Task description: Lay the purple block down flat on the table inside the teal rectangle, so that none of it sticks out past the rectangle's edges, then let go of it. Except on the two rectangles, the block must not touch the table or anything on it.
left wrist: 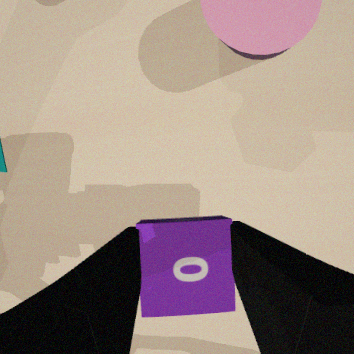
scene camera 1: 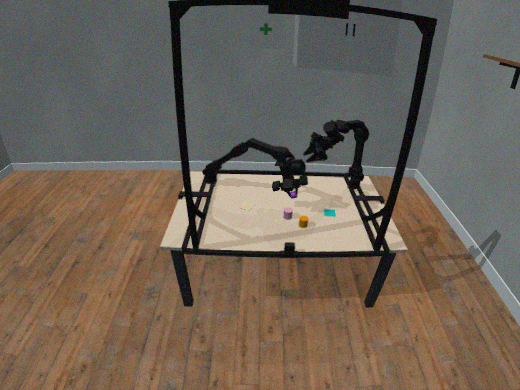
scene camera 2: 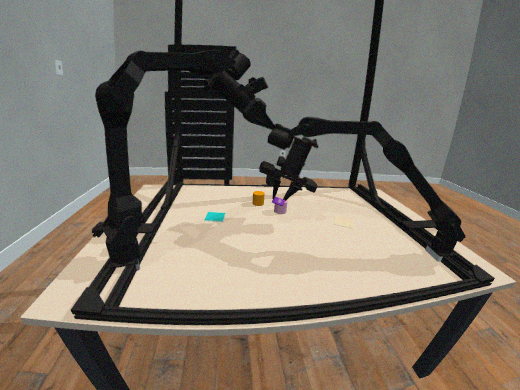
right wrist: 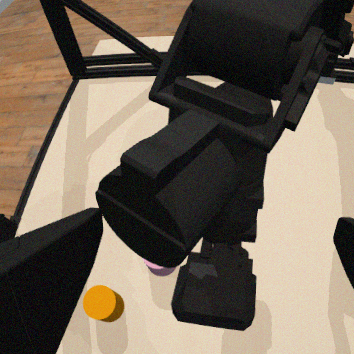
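Where they show: left gripper, between the fingertips: [left wrist: 183,235] [scene camera 1: 293,196] [scene camera 2: 277,200] [right wrist: 219,273]; right gripper, between the fingertips: [scene camera 1: 304,158] [scene camera 2: 271,126] [right wrist: 222,225]; left arm's base, origin of its link: [scene camera 1: 210,181] [scene camera 2: 441,250]; right arm's base, origin of its link: [scene camera 1: 354,186] [scene camera 2: 125,258].
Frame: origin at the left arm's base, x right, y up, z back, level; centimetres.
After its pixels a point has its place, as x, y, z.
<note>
The purple block [scene camera 1: 293,194] {19.2, 6.9, -50.5} [scene camera 2: 279,201] {17.0, 6.8, -50.5} [left wrist: 160,295] {18.1, 7.7, -51.1} is held above the table, its face with a pale 0 toward the left wrist camera. My left gripper [scene camera 1: 293,191] {19.5, 6.0, -50.7} [scene camera 2: 280,200] {19.5, 6.0, -50.7} [left wrist: 183,235] {19.5, 6.0, -50.7} is shut on it, one finger at each side. The teal rectangle [scene camera 1: 329,213] {22.1, -1.8, -71.2} [scene camera 2: 215,216] {21.3, -1.8, -71.2} [left wrist: 2,160] {19.2, -1.8, -68.4} lies flat on the table, to the right of the block in scene camera 1; a corner shows in the left wrist view. My right gripper [scene camera 1: 307,157] {20.3, 29.3, -54.5} is open and empty, high above the table near the left arm's wrist. The block does not show in the right wrist view.
A pink cylinder [scene camera 1: 288,213] {30.1, 2.0, -48.4} [scene camera 2: 280,208] {25.6, 0.4, -48.6} [left wrist: 260,25] {26.7, 2.7, -48.3} [right wrist: 160,269] {27.1, 1.9, -50.4} stands near the held block. An orange cylinder [scene camera 1: 303,222] {36.3, 1.6, -56.2} [scene camera 2: 258,198] {31.9, 1.2, -56.4} [right wrist: 100,302] {33.8, 2.6, -56.4} stands beside it. A pale yellow rectangle [scene camera 1: 247,206] {21.3, -1.8, -25.9} [scene camera 2: 344,224] {19.1, -1.8, -26.1} lies on the table. The left arm crosses the right wrist view.
</note>
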